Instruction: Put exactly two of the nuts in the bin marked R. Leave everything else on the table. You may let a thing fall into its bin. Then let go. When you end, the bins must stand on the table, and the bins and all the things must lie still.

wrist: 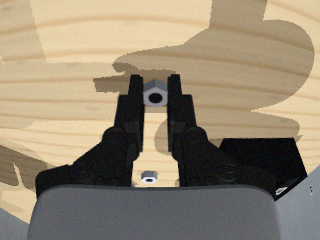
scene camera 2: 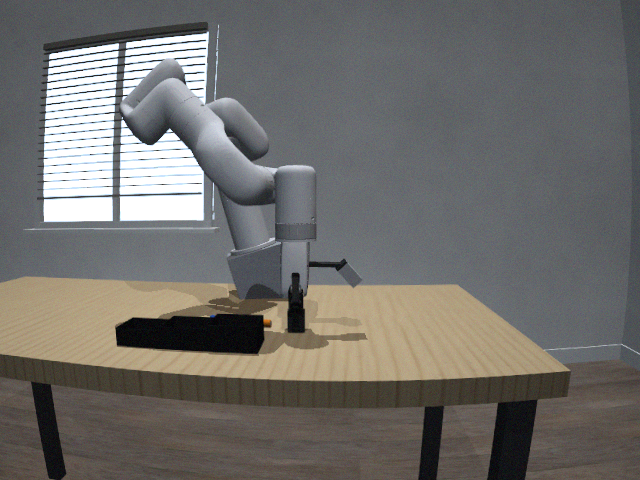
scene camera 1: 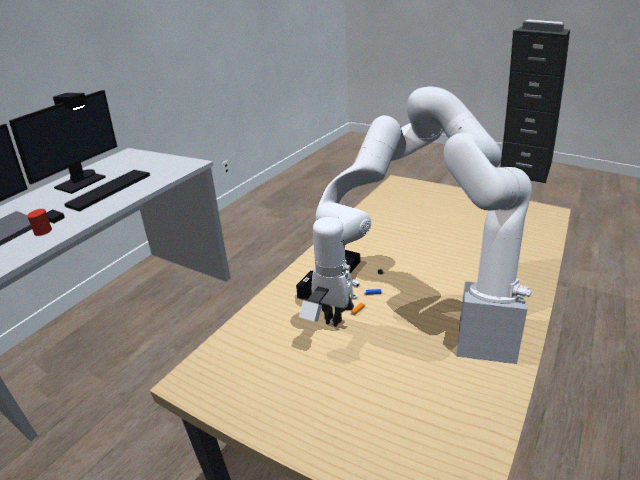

Scene:
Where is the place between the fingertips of my gripper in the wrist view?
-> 155,91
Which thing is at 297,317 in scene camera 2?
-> My gripper.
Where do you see a black bin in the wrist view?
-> At 281,156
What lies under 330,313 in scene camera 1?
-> My gripper.

